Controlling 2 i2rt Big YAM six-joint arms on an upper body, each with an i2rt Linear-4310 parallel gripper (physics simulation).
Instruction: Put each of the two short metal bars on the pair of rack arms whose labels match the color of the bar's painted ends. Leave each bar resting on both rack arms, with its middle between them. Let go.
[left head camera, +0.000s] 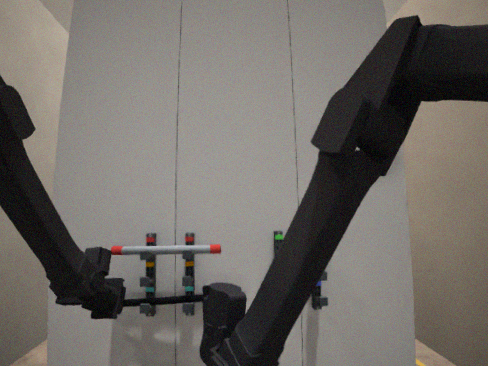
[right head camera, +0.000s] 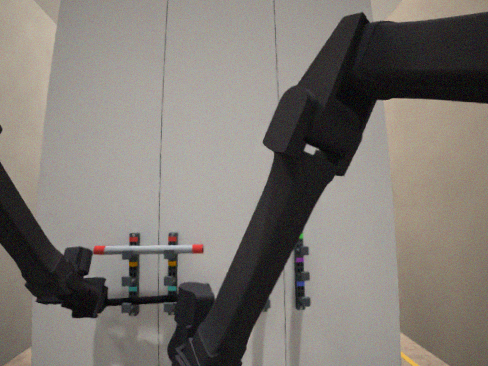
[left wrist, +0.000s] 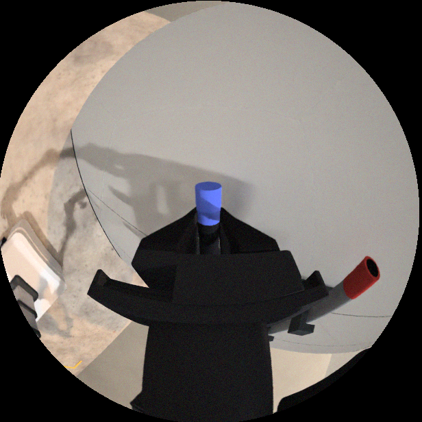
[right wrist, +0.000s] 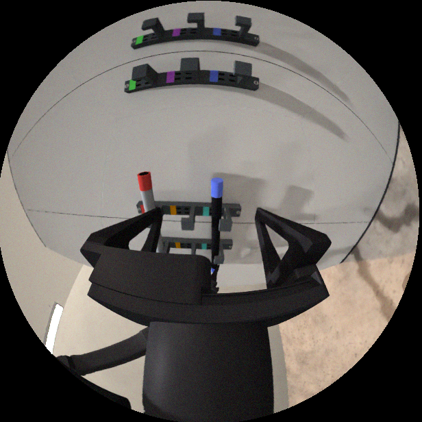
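Observation:
The red-ended silver bar lies level across the red-labelled arms of the left rack pair, no gripper on it. My left gripper is shut on the blue-ended black bar, near one end, and holds it roughly level in front of that rack pair's lowest part. My right gripper is open; the black bar's other end shows between its spread fingers in the right wrist view, touching neither. The blue-labelled arms are bare. Right fingertips are hidden in the head views.
The left rack rails carry red, orange and teal labels. The other pair's rails carry green, purple and blue labels; the right arm partly covers them in the head views. Grey rack arms stick out from the wall panel.

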